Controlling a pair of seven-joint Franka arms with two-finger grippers.
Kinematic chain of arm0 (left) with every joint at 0, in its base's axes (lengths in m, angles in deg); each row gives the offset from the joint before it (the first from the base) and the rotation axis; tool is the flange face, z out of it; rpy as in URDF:
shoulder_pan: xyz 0 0 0.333 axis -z
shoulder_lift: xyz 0 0 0 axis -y
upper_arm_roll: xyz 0 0 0.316 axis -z
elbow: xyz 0.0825 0 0 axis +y
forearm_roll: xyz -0.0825 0 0.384 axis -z
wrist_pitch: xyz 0 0 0 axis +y
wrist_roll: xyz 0.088 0 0 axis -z
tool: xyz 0 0 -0.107 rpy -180 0 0
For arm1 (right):
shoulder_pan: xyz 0 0 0.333 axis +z
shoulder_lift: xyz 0 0 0 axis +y
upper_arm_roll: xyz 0 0 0.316 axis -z
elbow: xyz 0.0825 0 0 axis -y
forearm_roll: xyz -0.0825 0 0.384 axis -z
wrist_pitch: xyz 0 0 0 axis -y
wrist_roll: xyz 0.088 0 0 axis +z
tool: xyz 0 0 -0.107 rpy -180 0 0
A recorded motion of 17 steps. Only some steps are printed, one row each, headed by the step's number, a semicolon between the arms.
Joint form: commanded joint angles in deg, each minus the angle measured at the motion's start. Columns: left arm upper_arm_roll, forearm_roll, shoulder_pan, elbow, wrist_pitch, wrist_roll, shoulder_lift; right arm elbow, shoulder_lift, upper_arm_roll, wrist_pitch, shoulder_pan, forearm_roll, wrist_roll.
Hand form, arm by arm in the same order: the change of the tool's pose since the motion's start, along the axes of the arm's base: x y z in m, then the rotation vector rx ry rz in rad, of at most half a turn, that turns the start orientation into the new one. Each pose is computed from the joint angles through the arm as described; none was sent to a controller.
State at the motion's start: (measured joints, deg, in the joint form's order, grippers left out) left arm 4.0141 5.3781 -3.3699 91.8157 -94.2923 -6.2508 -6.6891; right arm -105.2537 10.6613 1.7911 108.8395 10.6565 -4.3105 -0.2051
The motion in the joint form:
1: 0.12 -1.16 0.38 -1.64 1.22 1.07 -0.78; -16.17 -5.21 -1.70 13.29 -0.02 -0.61 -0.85
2: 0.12 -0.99 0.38 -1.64 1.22 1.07 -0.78; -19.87 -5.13 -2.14 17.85 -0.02 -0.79 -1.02
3: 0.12 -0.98 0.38 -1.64 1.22 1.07 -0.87; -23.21 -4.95 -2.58 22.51 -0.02 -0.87 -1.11
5: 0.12 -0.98 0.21 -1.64 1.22 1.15 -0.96; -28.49 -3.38 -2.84 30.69 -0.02 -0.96 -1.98
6: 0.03 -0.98 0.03 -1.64 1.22 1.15 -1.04; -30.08 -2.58 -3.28 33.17 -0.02 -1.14 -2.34
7: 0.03 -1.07 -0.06 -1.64 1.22 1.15 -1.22; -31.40 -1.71 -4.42 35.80 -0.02 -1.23 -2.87
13: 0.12 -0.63 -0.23 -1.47 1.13 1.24 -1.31; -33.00 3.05 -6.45 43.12 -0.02 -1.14 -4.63
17: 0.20 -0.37 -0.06 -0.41 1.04 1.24 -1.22; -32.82 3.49 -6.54 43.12 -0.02 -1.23 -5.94
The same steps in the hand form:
1: 0.0029 -0.0030 0.0036 0.0172 0.0041 -0.0318; -0.0493 0.0060 -0.0563 0.0100 -0.0377 -0.0072
2: 0.0029 -0.0033 0.0036 0.0143 0.0042 -0.0314; -0.0594 0.0075 -0.0786 0.0110 -0.0509 -0.0099
3: 0.0032 -0.0033 0.0027 0.0140 0.0057 -0.0314; -0.0689 0.0088 -0.0982 0.0118 -0.0706 -0.0100
5: 0.0036 -0.0015 0.0018 0.0138 0.0072 -0.0298; -0.0851 0.0062 -0.1377 0.0075 -0.0935 -0.0304
6: 0.0040 0.0013 0.0009 0.0139 0.0086 -0.0251; -0.0918 0.0082 -0.1519 0.0075 -0.0945 -0.0341
7: 0.0047 0.0024 -0.0009 0.0152 0.0118 -0.0238; -0.0985 0.0166 -0.1642 0.0101 -0.1011 -0.0277
13: 0.0049 0.0025 -0.0031 0.0071 0.0146 -0.0228; -0.1080 0.0316 -0.2043 0.0144 -0.1152 -0.0300
17: 0.0030 -0.0005 -0.0107 0.0026 0.0299 -0.0266; -0.1079 0.0325 -0.2070 0.0131 -0.1092 -0.0528

